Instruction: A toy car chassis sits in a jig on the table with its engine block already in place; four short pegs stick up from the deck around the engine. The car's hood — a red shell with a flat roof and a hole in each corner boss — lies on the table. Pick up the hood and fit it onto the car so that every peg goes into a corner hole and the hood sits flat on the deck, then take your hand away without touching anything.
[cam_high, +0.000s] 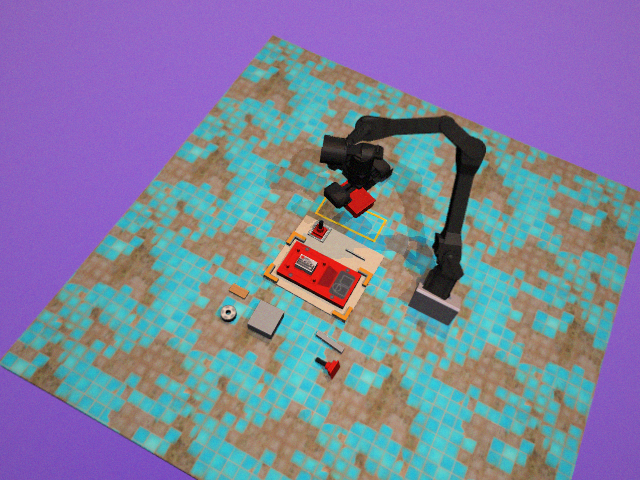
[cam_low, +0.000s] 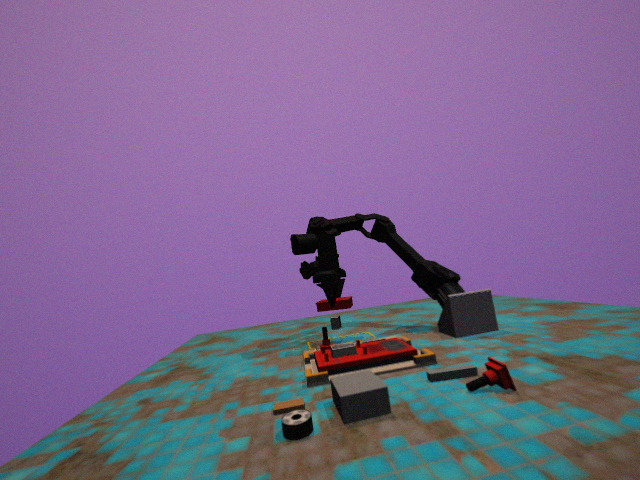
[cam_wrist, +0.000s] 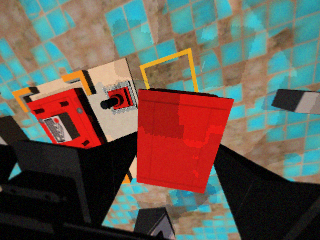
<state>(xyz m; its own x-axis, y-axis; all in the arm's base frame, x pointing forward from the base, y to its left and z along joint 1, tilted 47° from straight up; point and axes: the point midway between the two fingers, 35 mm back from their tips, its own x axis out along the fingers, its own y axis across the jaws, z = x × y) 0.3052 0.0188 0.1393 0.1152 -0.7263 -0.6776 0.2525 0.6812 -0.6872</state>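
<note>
My gripper tip is 21 cm to the right of the grey engine block and 8 cm above it. Also, from my gripper tip: black-and-white wheel (43 cm to the left, 9 cm below, 9 cm ahead); hood (1 cm above).
</note>
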